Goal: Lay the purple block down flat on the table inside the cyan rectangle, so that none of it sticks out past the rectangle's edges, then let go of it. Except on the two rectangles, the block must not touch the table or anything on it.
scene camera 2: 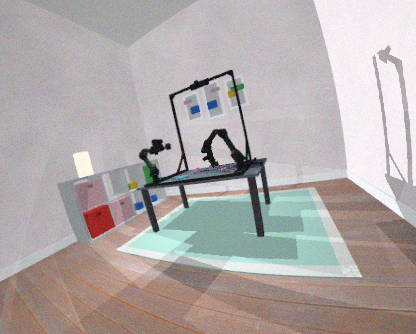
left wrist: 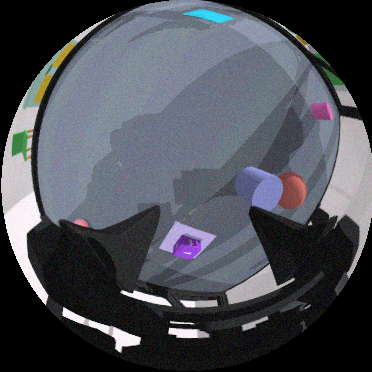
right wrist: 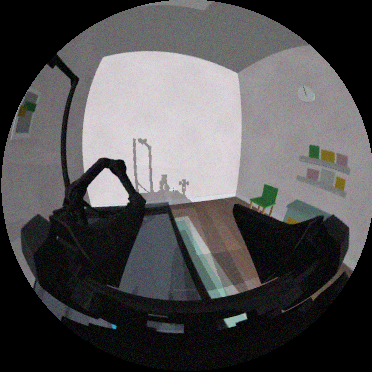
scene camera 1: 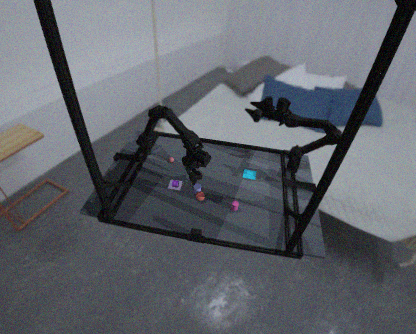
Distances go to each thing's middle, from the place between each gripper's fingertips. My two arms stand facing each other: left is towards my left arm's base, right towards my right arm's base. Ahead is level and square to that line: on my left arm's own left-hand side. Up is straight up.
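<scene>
The orange-red ball (left wrist: 293,186) is 7 cm to the right of my left hand, 10 cm behind it and 1 cm below it. Counted from that same left hand, the pale lilac rectangle (left wrist: 177,228) is 2 cm behind, 3 cm below and 9 cm to the left. And there's the lavender cylinder (left wrist: 257,187): my left gripper is 1 cm above it, 4 cm to the left of it and 5 cm past it.
From my right hand, the orange-red ball is 200 mm to the left, 440 mm behind and 320 mm below, and going by its middle, the ball is nearer to my left gripper than to my right gripper. The pale lilac rectangle is 340 mm below my right hand, 360 mm behind it and 350 mm to the left of it. With the lavender cylinder, my right gripper is 220 mm to the right of it, 320 mm above it and 380 mm past it.
</scene>
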